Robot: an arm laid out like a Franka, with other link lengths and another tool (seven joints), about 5 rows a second.
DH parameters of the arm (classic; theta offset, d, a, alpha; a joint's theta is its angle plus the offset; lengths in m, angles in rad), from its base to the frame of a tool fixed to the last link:
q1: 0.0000 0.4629 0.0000 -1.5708
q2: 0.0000 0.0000 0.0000 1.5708
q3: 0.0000 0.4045 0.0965 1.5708
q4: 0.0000 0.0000 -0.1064 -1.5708
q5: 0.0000 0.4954 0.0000 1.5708
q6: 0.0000 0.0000 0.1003 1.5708
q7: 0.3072 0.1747 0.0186 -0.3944
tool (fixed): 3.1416 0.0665 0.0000 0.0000
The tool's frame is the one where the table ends.
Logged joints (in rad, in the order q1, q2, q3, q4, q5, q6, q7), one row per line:
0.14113 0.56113 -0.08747 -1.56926 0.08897 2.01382 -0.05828
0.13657 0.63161 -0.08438 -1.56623 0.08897 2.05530 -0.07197
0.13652 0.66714 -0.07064 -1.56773 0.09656 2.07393 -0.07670
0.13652 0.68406 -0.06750 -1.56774 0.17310 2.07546 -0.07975
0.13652 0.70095 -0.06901 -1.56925 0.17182 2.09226 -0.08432
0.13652 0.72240 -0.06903 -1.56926 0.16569 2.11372 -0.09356
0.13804 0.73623 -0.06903 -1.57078 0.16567 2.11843 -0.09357
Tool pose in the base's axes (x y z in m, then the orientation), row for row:
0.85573 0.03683 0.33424 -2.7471 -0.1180 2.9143
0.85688 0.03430 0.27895 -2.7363 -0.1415 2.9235
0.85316 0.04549 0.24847 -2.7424 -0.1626 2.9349
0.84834 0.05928 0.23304 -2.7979 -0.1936 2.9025
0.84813 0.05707 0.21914 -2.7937 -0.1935 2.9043
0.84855 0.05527 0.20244 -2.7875 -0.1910 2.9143
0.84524 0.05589 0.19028 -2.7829 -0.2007 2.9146
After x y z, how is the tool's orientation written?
As angles about the fixed x, y, z axes (roll, pitch, yaw), in radians.
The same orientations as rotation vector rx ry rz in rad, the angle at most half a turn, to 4 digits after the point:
-0.2978 -2.9136 0.5619
-0.2740 -2.8915 0.5708
-0.2506 -2.8781 0.5569
-0.2947 -2.8594 0.4620
-0.2914 -2.8586 0.4683
-0.2770 -2.8617 0.4798
-0.2724 -2.8515 0.4832

